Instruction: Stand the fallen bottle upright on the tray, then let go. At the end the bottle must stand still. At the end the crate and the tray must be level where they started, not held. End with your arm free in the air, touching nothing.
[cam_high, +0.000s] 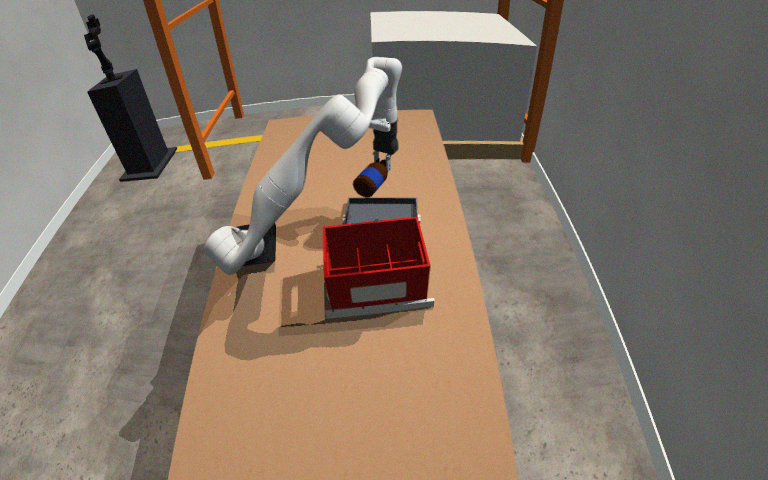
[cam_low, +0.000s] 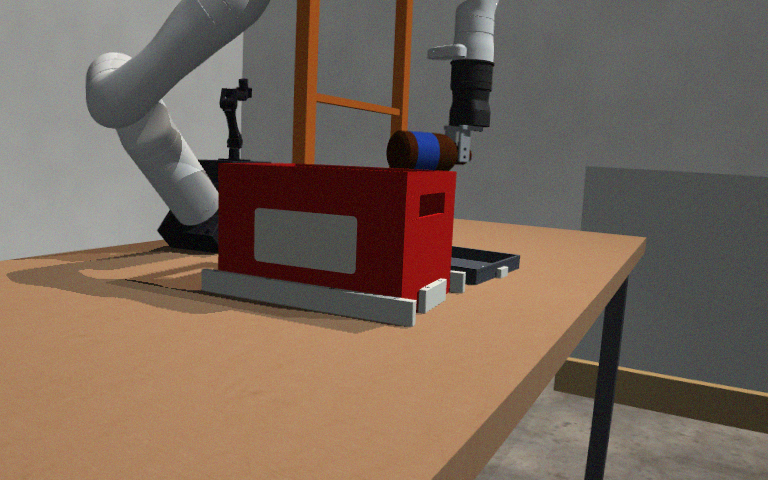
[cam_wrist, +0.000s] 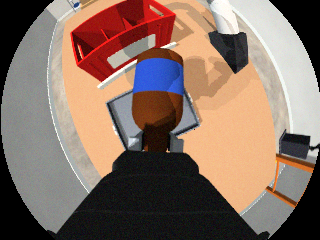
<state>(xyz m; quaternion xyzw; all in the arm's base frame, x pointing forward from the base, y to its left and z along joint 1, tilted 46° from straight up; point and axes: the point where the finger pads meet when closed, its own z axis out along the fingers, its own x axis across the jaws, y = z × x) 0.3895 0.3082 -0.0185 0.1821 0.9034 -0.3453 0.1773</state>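
My hand is 20 mm past the brown bottle, 40 mm to the left of it and 10 mm above it. Round my hand: dark grey tray (10 mm behind, 50 mm to the right, 190 mm below); then red crate (20 mm behind, 320 mm to the right, 120 mm below).
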